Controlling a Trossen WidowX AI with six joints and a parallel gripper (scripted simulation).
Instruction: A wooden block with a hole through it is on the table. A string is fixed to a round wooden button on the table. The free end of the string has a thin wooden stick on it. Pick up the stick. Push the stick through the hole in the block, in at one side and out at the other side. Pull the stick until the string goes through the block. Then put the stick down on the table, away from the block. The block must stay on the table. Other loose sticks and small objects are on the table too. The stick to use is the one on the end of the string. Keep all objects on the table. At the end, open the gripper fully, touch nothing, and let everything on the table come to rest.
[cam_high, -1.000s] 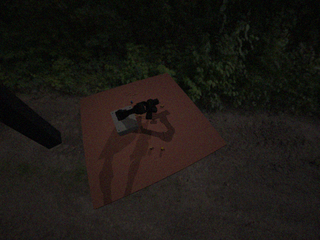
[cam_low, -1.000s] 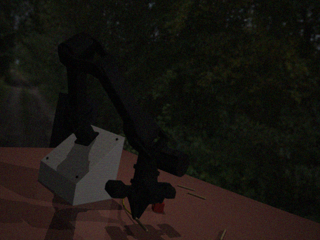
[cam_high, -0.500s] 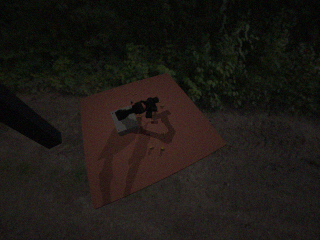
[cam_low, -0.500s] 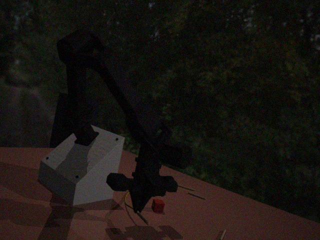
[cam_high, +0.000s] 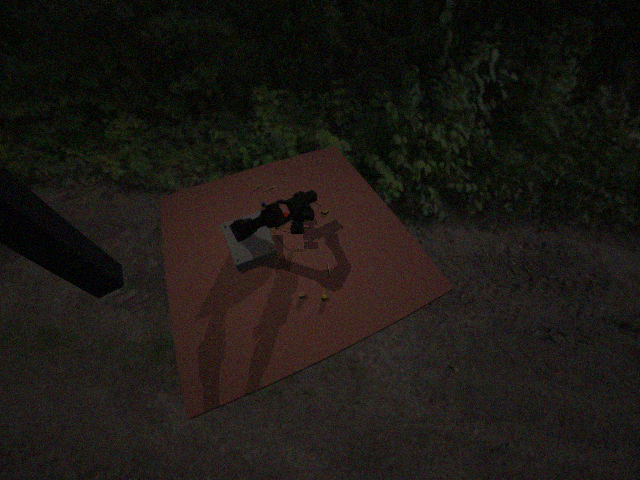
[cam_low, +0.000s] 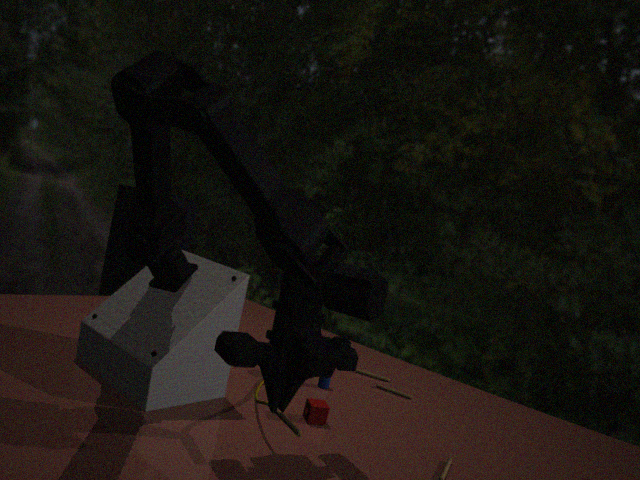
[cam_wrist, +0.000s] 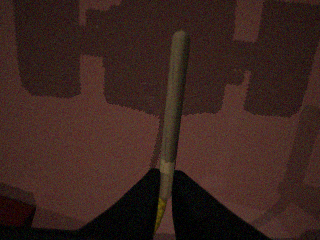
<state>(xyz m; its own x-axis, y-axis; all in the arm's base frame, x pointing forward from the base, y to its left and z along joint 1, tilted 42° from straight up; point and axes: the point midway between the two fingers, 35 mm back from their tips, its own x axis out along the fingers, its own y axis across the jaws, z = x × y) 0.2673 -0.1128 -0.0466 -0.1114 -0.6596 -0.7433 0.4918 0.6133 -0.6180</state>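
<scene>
Now: the small red block 1 cm behind my gripper tip, 14 cm to the left of it and 4 cm below it. From my gripper tip the other things lie so: thin wooden stick 1 cm ahead, 1 cm to the right; then flat piece 17 cm behind, 25 cm to the left, 5 cm below.
</scene>
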